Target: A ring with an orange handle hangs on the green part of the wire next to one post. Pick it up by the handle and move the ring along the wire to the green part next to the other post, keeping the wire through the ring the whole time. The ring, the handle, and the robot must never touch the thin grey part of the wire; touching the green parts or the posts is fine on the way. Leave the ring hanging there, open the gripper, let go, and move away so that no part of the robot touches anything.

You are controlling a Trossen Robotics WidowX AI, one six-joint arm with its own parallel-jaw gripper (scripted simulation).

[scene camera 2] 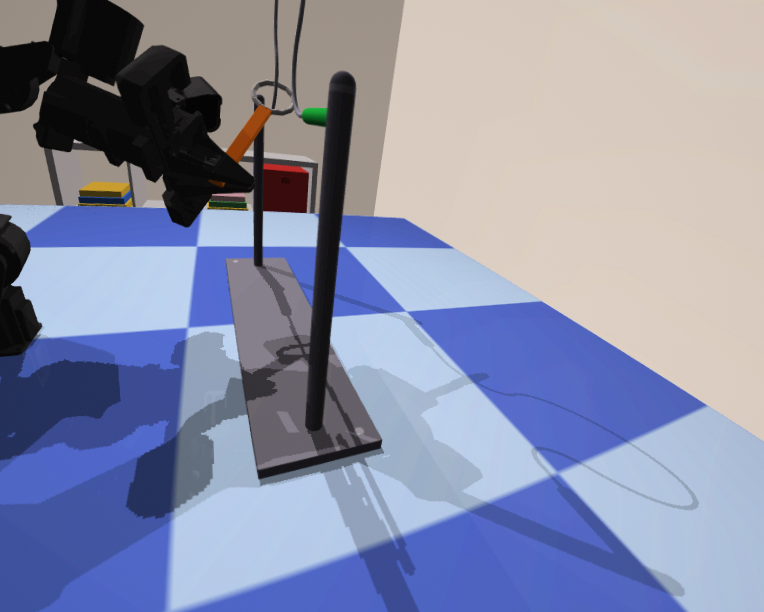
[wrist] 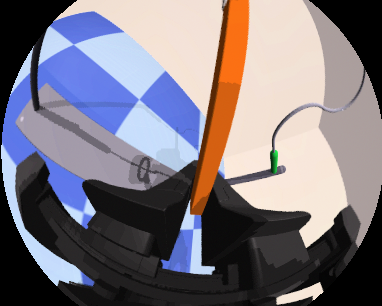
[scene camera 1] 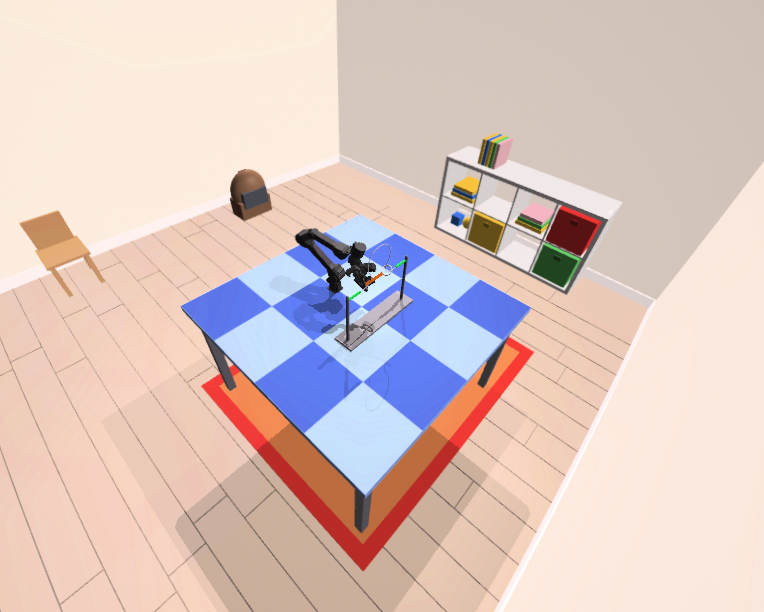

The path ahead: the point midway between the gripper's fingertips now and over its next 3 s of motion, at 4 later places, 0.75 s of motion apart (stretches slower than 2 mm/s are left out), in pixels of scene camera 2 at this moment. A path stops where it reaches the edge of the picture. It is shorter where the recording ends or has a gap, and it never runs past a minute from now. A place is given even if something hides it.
My gripper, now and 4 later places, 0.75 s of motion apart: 252, 185; 254, 219; 248, 215; 247, 210; 245, 207
